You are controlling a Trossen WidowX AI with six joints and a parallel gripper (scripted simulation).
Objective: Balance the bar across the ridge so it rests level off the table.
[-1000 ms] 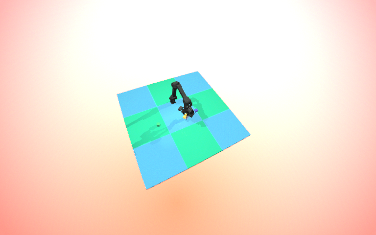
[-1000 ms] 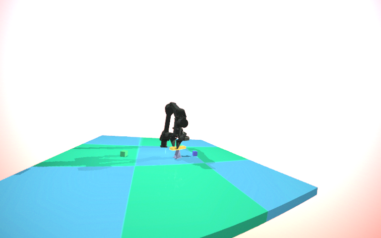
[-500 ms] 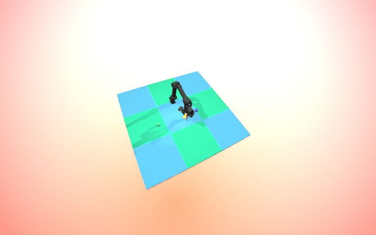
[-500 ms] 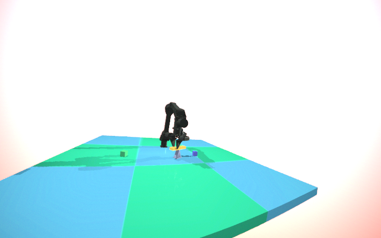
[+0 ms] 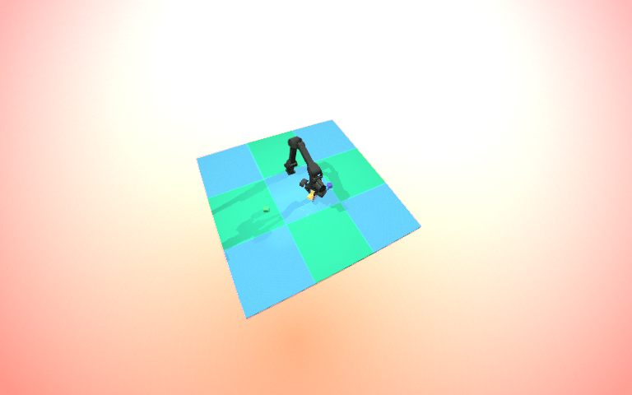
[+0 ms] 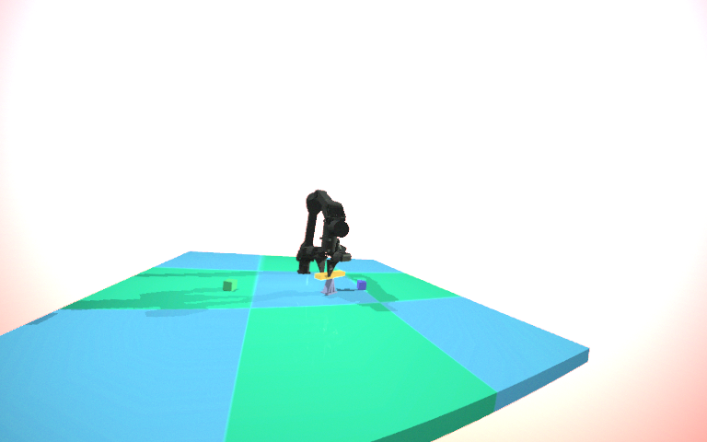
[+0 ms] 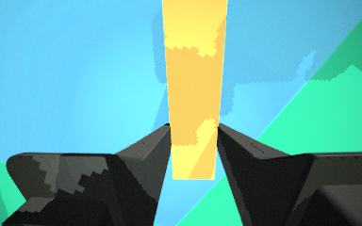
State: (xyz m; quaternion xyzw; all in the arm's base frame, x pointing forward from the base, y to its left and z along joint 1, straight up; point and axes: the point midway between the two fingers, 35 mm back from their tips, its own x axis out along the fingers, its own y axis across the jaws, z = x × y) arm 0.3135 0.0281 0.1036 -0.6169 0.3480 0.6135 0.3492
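Right now my gripper tip is 1 cm past the yellow bar and 2 cm to the right of it. Also, from my gripper tip: small green cube (6 cm behind, 33 cm to the right, 5 cm below); small purple cube (5 cm behind, 18 cm to the left, 5 cm below).
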